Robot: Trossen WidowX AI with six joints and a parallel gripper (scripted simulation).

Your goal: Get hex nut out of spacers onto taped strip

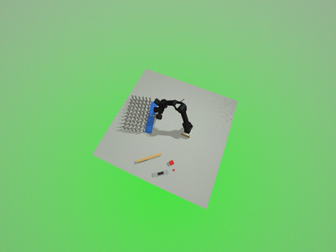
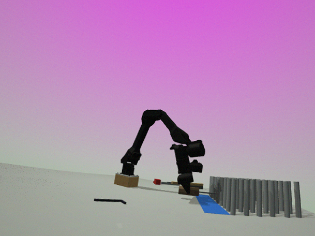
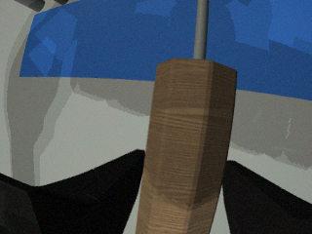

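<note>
Right now the blue taped strip is 80 mm ahead of my gripper tip, 30 mm to the left of it and 30 mm below it. The rest, counted from my gripper tip: wooden-handled hook tool 100 mm ahead, 30 mm to the left; then black bent bar 130 mm behind, 310 mm to the right, 30 mm below; then hex nut 230 mm ahead, 70 mm to the left, 30 mm below.
</note>
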